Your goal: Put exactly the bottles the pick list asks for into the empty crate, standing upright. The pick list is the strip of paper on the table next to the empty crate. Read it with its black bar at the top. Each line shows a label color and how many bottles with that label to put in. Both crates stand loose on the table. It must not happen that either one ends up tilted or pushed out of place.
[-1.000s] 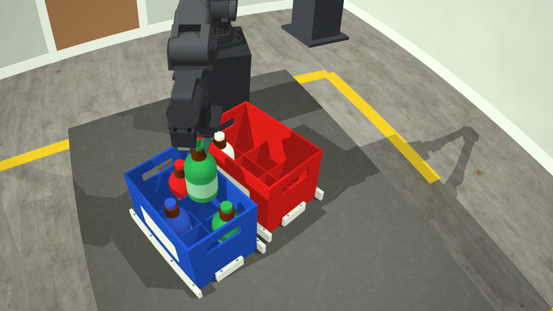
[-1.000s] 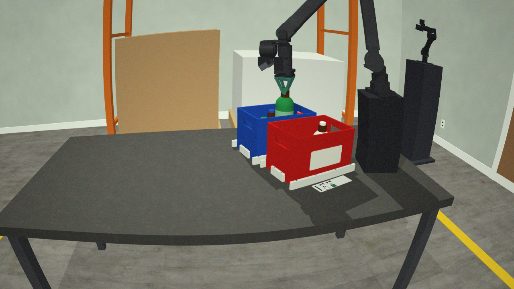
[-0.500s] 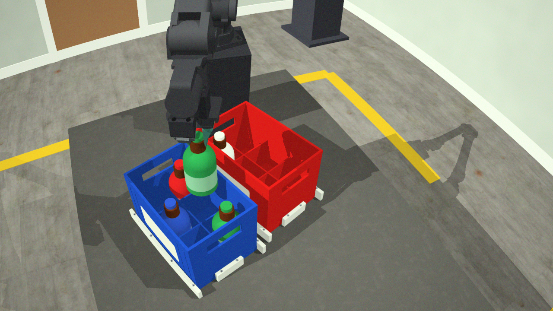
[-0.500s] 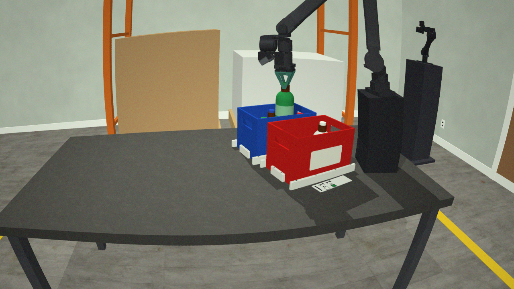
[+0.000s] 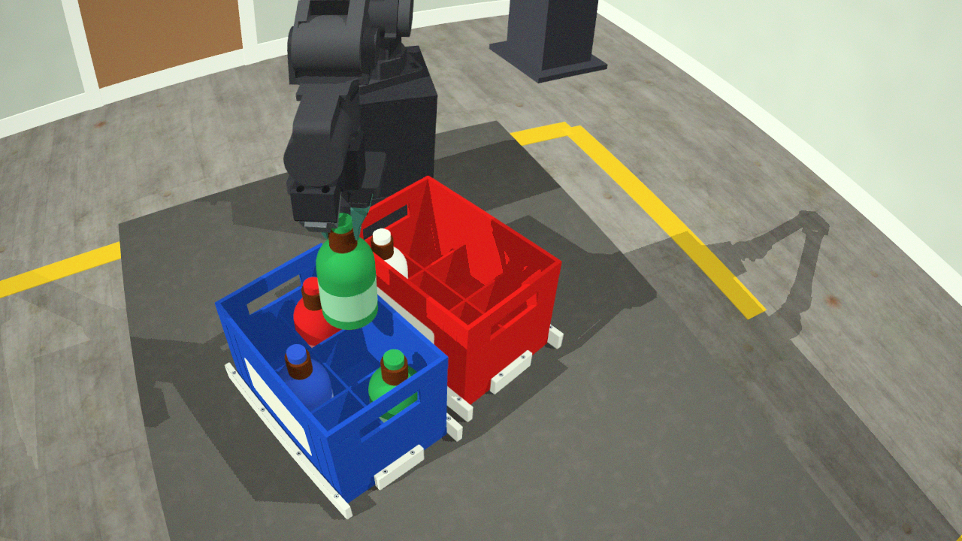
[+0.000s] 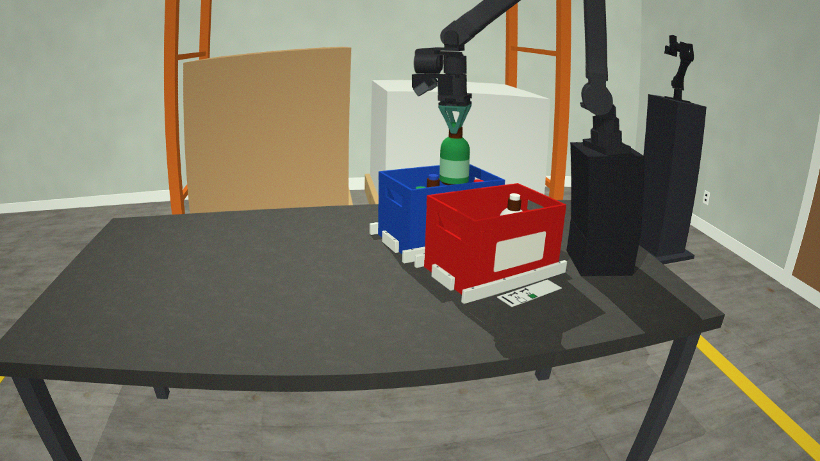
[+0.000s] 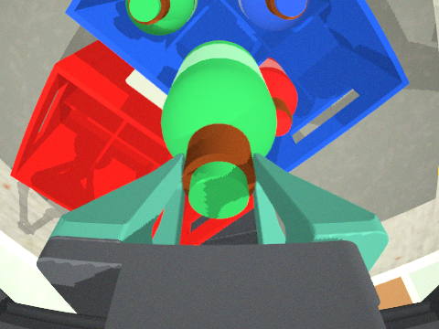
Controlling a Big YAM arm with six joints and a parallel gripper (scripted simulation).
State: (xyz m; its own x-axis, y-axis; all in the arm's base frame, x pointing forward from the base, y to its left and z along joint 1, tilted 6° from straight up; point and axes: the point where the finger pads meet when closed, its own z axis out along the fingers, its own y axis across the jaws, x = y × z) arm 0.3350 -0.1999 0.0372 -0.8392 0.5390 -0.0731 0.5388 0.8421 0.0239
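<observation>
Right now my hand is 6 cm above the green bottle. The rest, counted from my hand: blue crate: 22 cm below, 5 cm to the right, 1 cm ahead; then red bottle: 22 cm below, 8 cm behind, 3 cm to the right; then blue bottle: 22 cm below, 9 cm to the right, 2 cm ahead.
</observation>
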